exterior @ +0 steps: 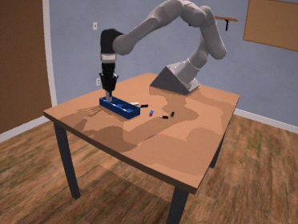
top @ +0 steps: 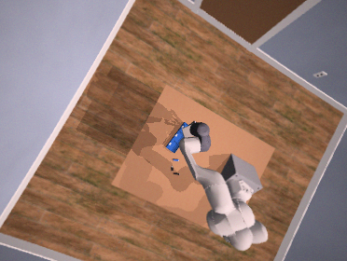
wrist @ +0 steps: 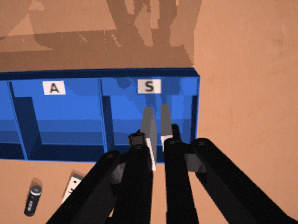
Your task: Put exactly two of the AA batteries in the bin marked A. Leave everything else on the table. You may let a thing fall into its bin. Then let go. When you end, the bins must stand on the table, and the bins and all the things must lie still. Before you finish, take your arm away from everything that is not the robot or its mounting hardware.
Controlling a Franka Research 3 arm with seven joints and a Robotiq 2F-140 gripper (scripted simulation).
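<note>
My hand is 1 cm short of the blue bin, 9 cm to the right of it and 3 cm above it. From my hand the other things lie so: blue AA battery 6 cm behind, 26 cm to the left, 4 cm below; then white domino 9 cm behind, 11 cm to the left, 4 cm below; then dark AA battery 10 cm behind, 18 cm to the left, 4 cm below.
</note>
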